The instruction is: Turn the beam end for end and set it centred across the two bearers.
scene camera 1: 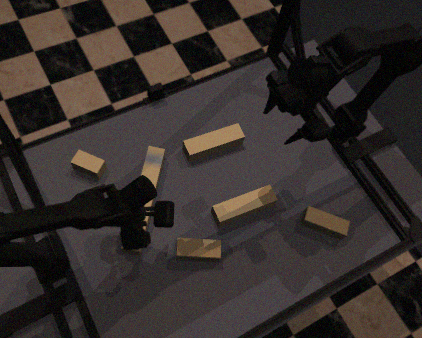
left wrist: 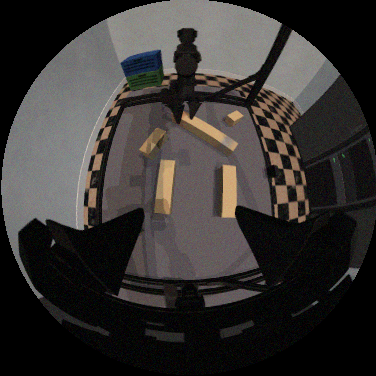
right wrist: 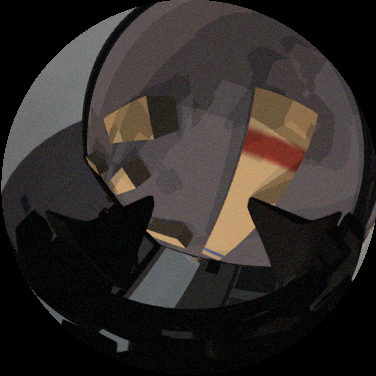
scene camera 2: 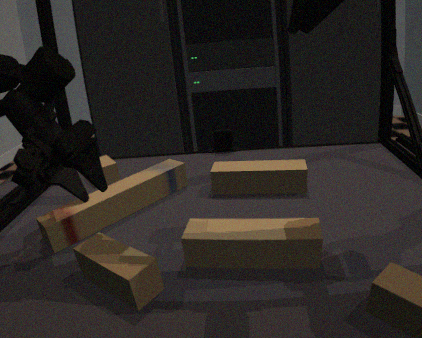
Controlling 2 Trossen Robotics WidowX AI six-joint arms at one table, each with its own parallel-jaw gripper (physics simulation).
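Where they show: left gripper, fingertip midpoint: point(scene camera 1: 275, 128) point(left wrist: 189, 211) point(scene camera 2: 296, 32); right gripper, fingertip midpoint: point(scene camera 1: 154, 216) point(left wrist: 184, 120) point(right wrist: 202, 201) point(scene camera 2: 95, 195); left arm's base at its link origin: point(scene camera 1: 340, 133) point(left wrist: 189, 289) point(right wrist: 117, 206); right arm's base at its link origin: point(scene camera 1: 53, 268).
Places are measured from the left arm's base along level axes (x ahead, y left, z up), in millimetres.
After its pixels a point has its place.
The beam point(scene camera 1: 152, 172) {y -121, x 588, z 31 mm} point(scene camera 2: 125, 199) {y -55, x 616, z 13 mm} point(left wrist: 207, 132) {y -83, x 602, z 30 mm} point(right wrist: 237, 187) {y -3, x 666, z 30 mm} lies slantwise on the table, with a red band near one end and a blue band near the other. Two long blocks, the bearers, lie roughly parallel: one bearer point(scene camera 1: 214, 141) {y -134, x 383, z 28 mm} point(scene camera 2: 258, 179) {y -117, x 381, z 10 mm} point(left wrist: 229, 192) {y -141, x 369, z 28 mm} and another bearer point(scene camera 1: 244, 204) {y 76, x 403, z 28 mm} point(scene camera 2: 252, 252) {y 98, x 399, z 8 mm} point(left wrist: 165, 185) {y 68, x 396, z 28 mm}. The beam lies apart from both. My right gripper point(scene camera 1: 149, 226) point(scene camera 2: 95, 195) {y 4, x 640, z 52 mm} point(left wrist: 184, 120) {y 4, x 640, z 52 mm} point(right wrist: 202, 201) {y 4, x 640, z 52 mm} is open and empty, above the beam near its red-banded part, which it partly hides in scene camera 1. My left gripper point(scene camera 1: 275, 128) {y 1, x 323, z 267 mm} point(left wrist: 189, 211) {y 1, x 323, z 267 mm} is open and empty, high and away from the blocks.
A short block point(scene camera 1: 87, 162) {y -228, x 733, z 25 mm} point(scene camera 2: 109, 167) {y -202, x 703, z 20 mm} point(left wrist: 233, 118) {y -215, x 704, z 25 mm} lies beyond the beam's blue end. Another short block point(scene camera 1: 199, 248) {y 128, x 572, z 31 mm} point(scene camera 2: 107, 257) {y 134, x 575, z 31 mm} point(left wrist: 153, 143) {y 119, x 554, z 31 mm} lies between beam and nearer bearer. A third short block point(scene camera 1: 326, 221) {y 220, x 221, z 25 mm} point(scene camera 2: 400, 295) {y 212, x 251, z 25 mm} lies at the right. Dark rails edge the table.
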